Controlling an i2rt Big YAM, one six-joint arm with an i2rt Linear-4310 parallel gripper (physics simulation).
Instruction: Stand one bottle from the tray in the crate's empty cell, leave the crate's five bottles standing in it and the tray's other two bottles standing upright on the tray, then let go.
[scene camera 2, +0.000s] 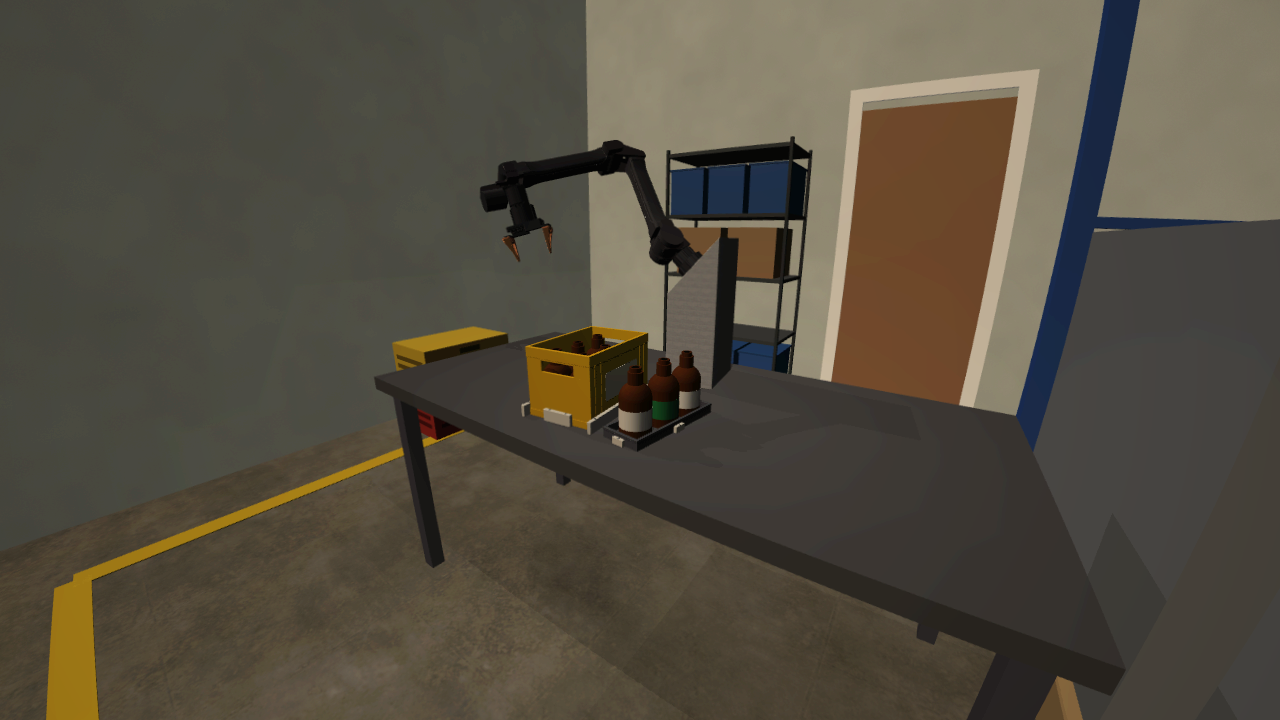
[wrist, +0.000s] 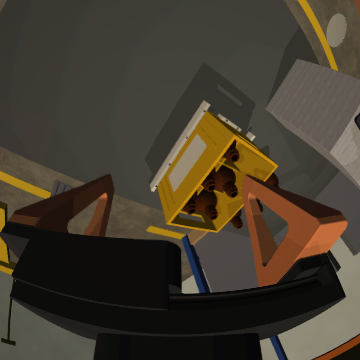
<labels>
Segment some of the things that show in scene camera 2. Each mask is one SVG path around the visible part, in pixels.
The gripper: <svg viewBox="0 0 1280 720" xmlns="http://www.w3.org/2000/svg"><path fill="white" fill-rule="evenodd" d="M529 202L520 203L521 207L514 205L510 208L515 225L506 227L507 232L511 232L512 236L508 235L502 239L513 252L518 262L520 262L514 238L530 234L532 230L543 229L548 250L552 253L551 240L553 228L549 223L545 224L541 218L534 219Z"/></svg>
A green-labelled bottle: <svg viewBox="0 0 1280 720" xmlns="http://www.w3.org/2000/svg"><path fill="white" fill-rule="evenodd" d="M669 358L658 359L656 374L648 382L648 387L653 397L652 427L660 428L679 418L680 387L676 377L671 374L672 363Z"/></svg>
</labels>
